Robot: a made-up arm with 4 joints.
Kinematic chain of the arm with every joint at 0, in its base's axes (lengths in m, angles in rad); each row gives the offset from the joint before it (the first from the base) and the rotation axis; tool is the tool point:
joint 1: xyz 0 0 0.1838 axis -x
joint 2: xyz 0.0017 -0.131 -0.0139 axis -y
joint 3: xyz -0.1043 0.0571 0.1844 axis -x
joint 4: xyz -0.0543 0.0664 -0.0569 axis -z
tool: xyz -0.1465 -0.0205 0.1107
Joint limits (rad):
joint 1: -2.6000..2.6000
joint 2: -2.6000..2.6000
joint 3: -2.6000..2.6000
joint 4: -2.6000..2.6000
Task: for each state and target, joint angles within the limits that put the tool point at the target. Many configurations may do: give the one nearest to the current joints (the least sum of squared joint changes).
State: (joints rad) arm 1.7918 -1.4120 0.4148 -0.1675
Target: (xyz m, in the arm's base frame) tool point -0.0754 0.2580 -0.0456
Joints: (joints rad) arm 2.2855 -0.7750 0.5067 0.0918
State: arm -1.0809 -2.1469 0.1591 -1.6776
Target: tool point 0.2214 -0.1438 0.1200
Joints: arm -0.8122 -1.5886 -0.3052 -2.0056
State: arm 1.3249 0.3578 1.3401 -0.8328
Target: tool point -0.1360 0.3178 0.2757
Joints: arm 1.4938 -0.4403 0.6515 -0.5939
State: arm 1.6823 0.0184 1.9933 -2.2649
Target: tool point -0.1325 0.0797 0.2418
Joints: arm 1.1405 0.6725 2.1271 -2.4071
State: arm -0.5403 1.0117 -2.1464 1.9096
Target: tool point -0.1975 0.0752 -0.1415
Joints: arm -1.2010 1.8862 -2.6000 2.0921
